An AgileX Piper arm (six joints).
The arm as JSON. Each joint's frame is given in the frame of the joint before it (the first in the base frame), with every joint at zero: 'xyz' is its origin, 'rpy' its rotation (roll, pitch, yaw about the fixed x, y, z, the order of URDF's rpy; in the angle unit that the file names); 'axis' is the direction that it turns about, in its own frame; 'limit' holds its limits. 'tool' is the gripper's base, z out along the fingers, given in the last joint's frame.
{
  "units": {
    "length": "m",
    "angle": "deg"
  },
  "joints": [
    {
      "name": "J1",
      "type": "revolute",
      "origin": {
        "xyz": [
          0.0,
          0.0,
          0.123
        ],
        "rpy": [
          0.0,
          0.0,
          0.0
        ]
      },
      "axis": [
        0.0,
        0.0,
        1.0
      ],
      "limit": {
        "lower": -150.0,
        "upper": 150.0
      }
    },
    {
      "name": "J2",
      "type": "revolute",
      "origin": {
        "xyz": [
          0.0,
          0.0,
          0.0
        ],
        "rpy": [
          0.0,
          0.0,
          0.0
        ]
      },
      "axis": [
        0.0,
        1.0,
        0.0
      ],
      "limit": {
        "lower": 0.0,
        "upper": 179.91
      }
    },
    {
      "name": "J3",
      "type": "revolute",
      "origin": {
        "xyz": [
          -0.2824,
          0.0,
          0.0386
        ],
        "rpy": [
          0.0,
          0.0,
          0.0
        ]
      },
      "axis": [
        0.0,
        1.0,
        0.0
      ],
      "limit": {
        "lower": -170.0,
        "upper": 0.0
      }
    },
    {
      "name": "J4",
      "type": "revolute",
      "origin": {
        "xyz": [
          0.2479,
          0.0,
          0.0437
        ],
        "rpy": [
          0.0,
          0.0,
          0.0
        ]
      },
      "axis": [
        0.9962,
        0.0,
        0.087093
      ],
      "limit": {
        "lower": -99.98,
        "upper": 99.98
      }
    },
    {
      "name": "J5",
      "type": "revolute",
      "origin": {
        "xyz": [
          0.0,
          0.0,
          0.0
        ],
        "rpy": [
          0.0,
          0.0,
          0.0
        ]
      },
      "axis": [
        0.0,
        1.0,
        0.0
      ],
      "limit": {
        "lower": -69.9,
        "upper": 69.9
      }
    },
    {
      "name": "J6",
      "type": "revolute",
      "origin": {
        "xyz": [
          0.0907,
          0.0,
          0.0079
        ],
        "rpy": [
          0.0,
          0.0,
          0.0
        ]
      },
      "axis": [
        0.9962,
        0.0,
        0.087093
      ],
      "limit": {
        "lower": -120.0,
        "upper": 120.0
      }
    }
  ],
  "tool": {
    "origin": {
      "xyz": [
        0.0,
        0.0,
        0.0
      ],
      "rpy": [
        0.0,
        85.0,
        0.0
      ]
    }
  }
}
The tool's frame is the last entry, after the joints.
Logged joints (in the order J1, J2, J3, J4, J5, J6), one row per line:
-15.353, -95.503, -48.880, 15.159, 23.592, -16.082
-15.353, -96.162, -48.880, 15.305, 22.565, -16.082
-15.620, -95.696, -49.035, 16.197, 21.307, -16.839
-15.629, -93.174, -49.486, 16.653, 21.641, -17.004
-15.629, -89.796, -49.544, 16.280, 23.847, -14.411
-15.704, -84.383, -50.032, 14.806, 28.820, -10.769
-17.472, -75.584, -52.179, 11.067, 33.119, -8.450
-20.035, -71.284, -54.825, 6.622, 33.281, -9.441
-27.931, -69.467, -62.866, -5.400, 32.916, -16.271
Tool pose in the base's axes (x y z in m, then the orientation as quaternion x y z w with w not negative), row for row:
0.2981, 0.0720, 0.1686, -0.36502, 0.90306, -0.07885, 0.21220
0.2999, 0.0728, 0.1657, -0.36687, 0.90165, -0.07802, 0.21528
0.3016, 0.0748, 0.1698, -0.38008, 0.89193, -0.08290, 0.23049
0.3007, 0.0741, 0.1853, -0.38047, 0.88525, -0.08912, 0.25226
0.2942, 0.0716, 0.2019, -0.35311, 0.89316, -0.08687, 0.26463
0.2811, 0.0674, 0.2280, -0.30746, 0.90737, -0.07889, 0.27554
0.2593, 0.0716, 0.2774, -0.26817, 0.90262, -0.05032, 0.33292
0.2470, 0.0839, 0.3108, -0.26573, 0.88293, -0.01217, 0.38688
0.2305, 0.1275, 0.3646, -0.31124, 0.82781, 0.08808, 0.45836
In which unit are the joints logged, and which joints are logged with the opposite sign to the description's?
The joints are logged in degrees. Opposite sign: J1, J2, J4.
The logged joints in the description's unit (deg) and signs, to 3 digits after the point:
15.353, 95.503, -48.880, -15.159, 23.592, -16.082
15.353, 96.162, -48.880, -15.305, 22.565, -16.082
15.620, 95.696, -49.035, -16.197, 21.307, -16.839
15.629, 93.174, -49.486, -16.653, 21.641, -17.004
15.629, 89.796, -49.544, -16.280, 23.847, -14.411
15.704, 84.383, -50.032, -14.806, 28.820, -10.769
17.472, 75.584, -52.179, -11.067, 33.119, -8.450
20.035, 71.284, -54.825, -6.622, 33.281, -9.441
27.931, 69.467, -62.866, 5.400, 32.916, -16.271

